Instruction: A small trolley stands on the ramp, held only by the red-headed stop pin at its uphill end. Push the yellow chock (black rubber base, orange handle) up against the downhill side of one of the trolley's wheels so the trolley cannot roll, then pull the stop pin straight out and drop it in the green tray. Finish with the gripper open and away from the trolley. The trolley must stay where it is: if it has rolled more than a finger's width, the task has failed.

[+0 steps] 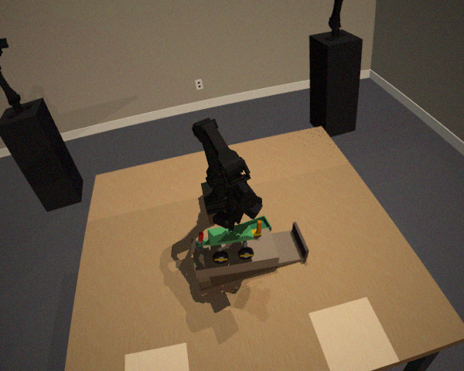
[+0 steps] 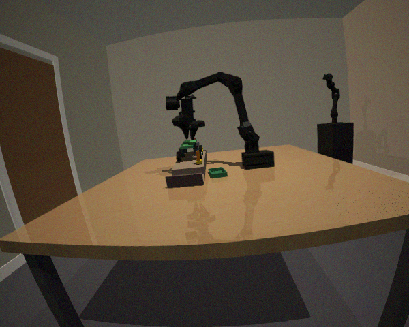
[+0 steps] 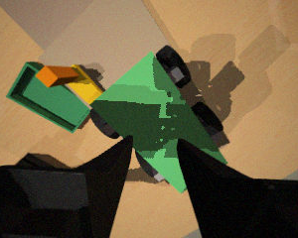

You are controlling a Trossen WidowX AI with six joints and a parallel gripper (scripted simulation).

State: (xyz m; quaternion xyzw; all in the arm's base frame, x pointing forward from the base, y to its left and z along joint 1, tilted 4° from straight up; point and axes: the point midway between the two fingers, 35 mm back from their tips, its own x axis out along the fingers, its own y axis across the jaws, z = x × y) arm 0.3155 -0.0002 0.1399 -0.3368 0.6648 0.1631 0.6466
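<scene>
Right now the red-headed stop pin is 20 mm behind my gripper tip, 130 mm to the right of it and 40 mm below it. Also, from my gripper tip: yellow chock (40 mm behind, 70 mm to the left, 90 mm below); then ramp (10 mm ahead, 20 mm to the right, 130 mm below); then trolley (10 mm ahead, 30 mm to the right, 60 mm below).
</scene>
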